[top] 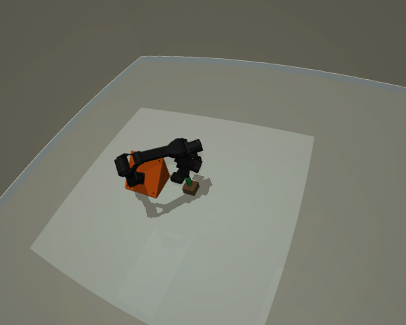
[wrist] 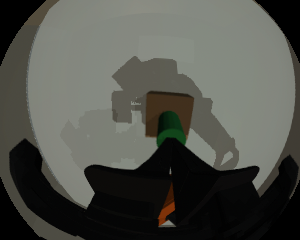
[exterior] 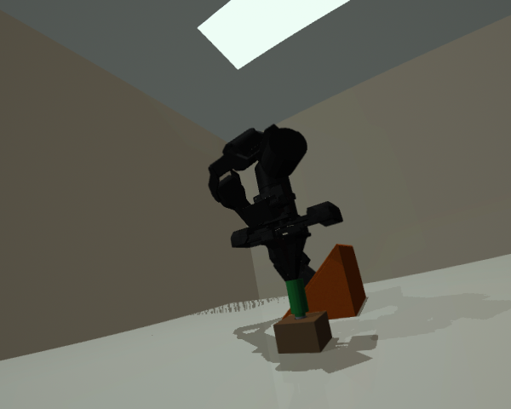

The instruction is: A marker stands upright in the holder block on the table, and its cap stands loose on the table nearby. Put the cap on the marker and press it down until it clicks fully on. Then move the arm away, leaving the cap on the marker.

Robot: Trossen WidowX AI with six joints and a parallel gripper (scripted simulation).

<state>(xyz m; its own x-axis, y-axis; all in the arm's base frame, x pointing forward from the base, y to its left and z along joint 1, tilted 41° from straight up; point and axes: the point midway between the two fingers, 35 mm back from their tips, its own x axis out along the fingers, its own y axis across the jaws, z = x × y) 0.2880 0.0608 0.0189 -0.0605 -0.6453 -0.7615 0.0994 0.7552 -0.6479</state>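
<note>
The green cap lies 2 cm below my gripper tip. Also, from my gripper tip: brown holder block: 8 cm below.
</note>
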